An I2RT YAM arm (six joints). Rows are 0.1 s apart.
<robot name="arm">
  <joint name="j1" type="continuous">
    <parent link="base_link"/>
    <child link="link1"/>
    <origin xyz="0 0 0.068" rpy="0 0 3.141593"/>
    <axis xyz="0 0 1"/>
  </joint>
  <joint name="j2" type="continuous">
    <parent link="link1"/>
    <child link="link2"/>
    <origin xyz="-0.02 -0.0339 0.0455" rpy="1.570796 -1.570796 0"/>
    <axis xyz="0 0 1"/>
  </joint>
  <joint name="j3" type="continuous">
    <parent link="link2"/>
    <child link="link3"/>
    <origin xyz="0 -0.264 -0.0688" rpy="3.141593 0 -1.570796"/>
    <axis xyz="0 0 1"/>
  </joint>
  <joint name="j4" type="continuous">
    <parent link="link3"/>
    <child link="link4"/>
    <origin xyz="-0.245 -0.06 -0.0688" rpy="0 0 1.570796"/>
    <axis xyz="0 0 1"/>
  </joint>
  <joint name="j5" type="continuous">
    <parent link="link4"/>
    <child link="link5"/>
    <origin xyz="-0.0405 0.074 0.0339" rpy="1.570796 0 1.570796"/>
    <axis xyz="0 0 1"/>
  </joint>
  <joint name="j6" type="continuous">
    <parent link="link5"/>
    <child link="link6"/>
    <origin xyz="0.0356 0 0.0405" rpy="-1.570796 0 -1.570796"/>
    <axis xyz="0 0 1"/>
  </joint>
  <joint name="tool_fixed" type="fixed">
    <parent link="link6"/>
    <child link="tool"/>
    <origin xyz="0 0 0" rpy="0 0 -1.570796"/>
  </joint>
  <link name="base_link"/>
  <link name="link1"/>
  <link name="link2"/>
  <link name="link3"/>
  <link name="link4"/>
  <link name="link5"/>
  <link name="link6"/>
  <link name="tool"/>
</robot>
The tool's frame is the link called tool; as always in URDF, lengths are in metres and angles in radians. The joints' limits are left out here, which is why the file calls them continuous.
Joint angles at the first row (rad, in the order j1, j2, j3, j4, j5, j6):
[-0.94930, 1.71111, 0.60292, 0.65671, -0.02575, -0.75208]
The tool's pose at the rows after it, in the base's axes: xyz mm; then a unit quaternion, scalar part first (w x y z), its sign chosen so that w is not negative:
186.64, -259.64, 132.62, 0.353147, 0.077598, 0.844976, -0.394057
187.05, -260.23, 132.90, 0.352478, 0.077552, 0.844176, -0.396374
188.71, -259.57, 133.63, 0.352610, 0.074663, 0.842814, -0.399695
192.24, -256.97, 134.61, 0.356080, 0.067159, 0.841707, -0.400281
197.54, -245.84, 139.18, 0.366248, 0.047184, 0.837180, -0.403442
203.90, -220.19, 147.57, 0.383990, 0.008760, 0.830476, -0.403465
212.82, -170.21, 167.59, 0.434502, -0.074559, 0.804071, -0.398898
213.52, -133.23, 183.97, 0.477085, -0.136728, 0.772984, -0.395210
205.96, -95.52, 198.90, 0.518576, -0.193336, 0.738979, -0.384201
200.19, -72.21, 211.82, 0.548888, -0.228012, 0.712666, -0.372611
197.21, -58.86, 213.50, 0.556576, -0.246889, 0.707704, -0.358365
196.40, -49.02, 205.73, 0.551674, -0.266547, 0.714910, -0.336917
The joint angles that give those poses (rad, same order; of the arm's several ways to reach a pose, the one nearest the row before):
[-0.94930, 1.72180, 0.60637, 0.65975, -0.01583, -0.75627]
[-0.94891, 1.72372, 0.60865, 0.66245, -0.01200, -0.75818]
[-0.94283, 1.72369, 0.60941, 0.66777, -0.00592, -0.76238]
[-0.92908, 1.72141, 0.60864, 0.67273, -0.00515, -0.76657]
[-0.89436, 1.69051, 0.58575, 0.68647, -0.00400, -0.77916]
[-0.82418, 1.61119, 0.52930, 0.69259, -0.00324, -0.80091]
[-0.67807, 1.44101, 0.43771, 0.69411, -0.02651, -0.84363]
[-0.56442, 1.29721, 0.37900, 0.68341, -0.04637, -0.87797]
[-0.44385, 1.12175, 0.32101, 0.63270, -0.06123, -0.90391]
[-0.35801, 1.00040, 0.30573, 0.57432, -0.07076, -0.91459]
[-0.30115, 0.94739, 0.29623, 0.52700, -0.06426, -0.91573]
[-0.25575, 0.93862, 0.27903, 0.49422, -0.06349, -0.91573]

